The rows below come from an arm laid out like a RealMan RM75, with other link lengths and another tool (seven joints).
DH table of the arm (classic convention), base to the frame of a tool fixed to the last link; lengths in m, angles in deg. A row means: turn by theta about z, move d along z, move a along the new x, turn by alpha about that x. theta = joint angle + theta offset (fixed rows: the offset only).
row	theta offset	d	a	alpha
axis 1	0	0.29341	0	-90
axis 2	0	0	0	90
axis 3	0	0.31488	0	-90
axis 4	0	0	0	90
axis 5	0	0.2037	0	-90
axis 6	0	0	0	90
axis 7	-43.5	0.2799	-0.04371	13.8
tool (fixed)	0	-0.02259	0	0
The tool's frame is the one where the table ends.
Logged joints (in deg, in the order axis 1, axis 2, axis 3, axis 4, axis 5, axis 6, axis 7), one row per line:
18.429, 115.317, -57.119, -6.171, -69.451, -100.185, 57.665
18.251, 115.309, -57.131, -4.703, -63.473, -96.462, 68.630
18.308, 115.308, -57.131, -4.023, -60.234, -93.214, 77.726
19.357, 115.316, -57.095, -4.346, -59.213, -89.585, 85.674
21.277, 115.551, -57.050, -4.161, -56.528, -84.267, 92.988
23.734, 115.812, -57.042, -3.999, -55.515, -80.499, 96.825
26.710, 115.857, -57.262, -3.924, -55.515, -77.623, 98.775
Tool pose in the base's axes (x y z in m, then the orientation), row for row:
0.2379, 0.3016, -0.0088, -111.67, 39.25, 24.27
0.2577, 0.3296, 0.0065, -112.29, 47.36, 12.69
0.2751, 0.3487, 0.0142, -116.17, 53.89, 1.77
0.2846, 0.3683, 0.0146, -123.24, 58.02, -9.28
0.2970, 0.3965, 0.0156, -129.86, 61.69, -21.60
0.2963, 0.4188, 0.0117, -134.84, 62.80, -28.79
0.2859, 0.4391, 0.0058, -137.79, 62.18, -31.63
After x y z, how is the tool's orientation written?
As angles about the fixed x, y, z axes (roll, pitch, yaw), in degrees.
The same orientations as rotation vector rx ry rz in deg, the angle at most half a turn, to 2 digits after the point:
-113.12, 2.90, 54.03
-109.59, 19.42, 54.45
-106.97, 32.06, 55.14
-106.06, 41.39, 55.51
-102.71, 51.01, 55.11
-101.69, 55.53, 54.79
-102.74, 56.75, 54.30

